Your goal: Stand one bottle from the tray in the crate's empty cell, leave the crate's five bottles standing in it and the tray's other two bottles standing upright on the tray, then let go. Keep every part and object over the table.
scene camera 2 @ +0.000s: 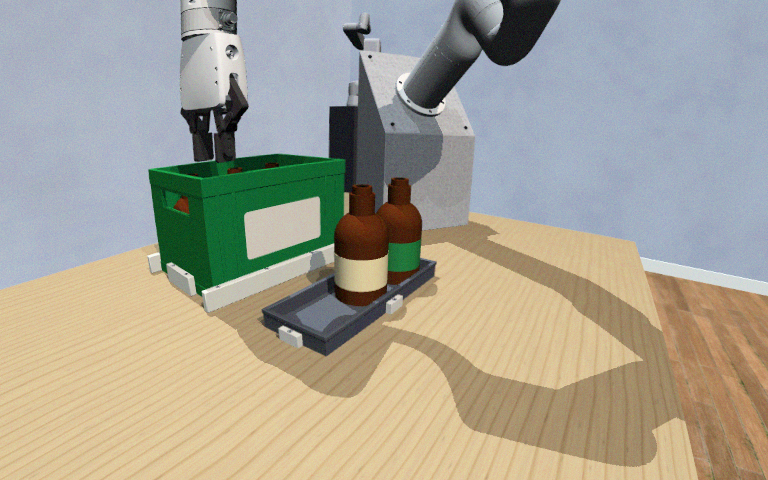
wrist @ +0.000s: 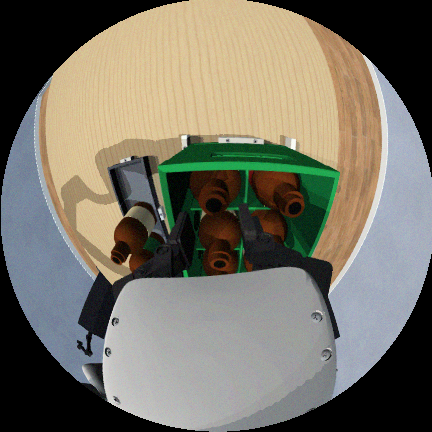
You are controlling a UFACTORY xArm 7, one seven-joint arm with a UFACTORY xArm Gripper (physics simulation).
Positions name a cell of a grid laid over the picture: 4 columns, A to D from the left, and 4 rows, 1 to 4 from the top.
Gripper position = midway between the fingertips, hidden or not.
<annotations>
my gripper: scene camera 2 B2; wrist B3
cream-labelled bottle: scene camera 2 B2; wrist B3
</annotations>
